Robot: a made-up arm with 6 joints. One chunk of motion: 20 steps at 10 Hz.
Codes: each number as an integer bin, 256 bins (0 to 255) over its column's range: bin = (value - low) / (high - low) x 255, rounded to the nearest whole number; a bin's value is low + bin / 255 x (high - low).
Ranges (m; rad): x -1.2..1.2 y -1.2..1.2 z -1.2..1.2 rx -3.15..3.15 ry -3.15..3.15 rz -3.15..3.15
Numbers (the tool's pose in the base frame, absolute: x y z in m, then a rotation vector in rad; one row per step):
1: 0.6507 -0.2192 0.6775 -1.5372 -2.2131 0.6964
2: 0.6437 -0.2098 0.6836 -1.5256 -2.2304 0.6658
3: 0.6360 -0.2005 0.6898 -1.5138 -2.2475 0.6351
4: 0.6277 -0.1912 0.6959 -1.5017 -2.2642 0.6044
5: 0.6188 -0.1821 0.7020 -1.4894 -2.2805 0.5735
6: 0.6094 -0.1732 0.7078 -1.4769 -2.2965 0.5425
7: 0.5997 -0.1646 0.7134 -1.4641 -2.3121 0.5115
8: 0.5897 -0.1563 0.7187 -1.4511 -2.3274 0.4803
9: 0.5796 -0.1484 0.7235 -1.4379 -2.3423 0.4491
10: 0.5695 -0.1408 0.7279 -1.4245 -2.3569 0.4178
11: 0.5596 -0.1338 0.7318 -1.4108 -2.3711 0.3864
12: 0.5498 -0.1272 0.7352 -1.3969 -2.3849 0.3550
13: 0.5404 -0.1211 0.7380 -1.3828 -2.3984 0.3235
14: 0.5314 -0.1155 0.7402 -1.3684 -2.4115 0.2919
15: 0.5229 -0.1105 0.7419 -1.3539 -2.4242 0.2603
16: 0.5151 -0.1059 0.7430 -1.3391 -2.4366 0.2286
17: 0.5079 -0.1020 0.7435 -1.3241 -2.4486 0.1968
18: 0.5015 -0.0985 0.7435 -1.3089 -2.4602 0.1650
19: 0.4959 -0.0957 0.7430 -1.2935 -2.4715 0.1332
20: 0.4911 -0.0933 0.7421 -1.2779 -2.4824 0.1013
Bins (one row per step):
1: 197 104 199 65 38 156
2: 196 105 200 66 37 154
3: 195 106 201 66 37 153
4: 194 107 201 67 36 152
5: 193 108 202 67 35 151
6: 192 109 203 68 35 149
7: 191 110 203 68 34 148
8: 190 111 204 69 33 147
9: 189 112 204 69 33 146
10: 188 113 205 70 32 144
11: 187 113 205 70 32 143
12: 186 114 206 71 31 142
13: 185 115 206 72 30 141
14: 184 115 206 72 30 139
15: 183 116 206 73 29 138
16: 182 116 206 73 29 137
17: 181 117 206 74 28 135
18: 181 117 206 75 28 134
19: 180 117 206 75 27 133
20: 180 118 206 76 27 132

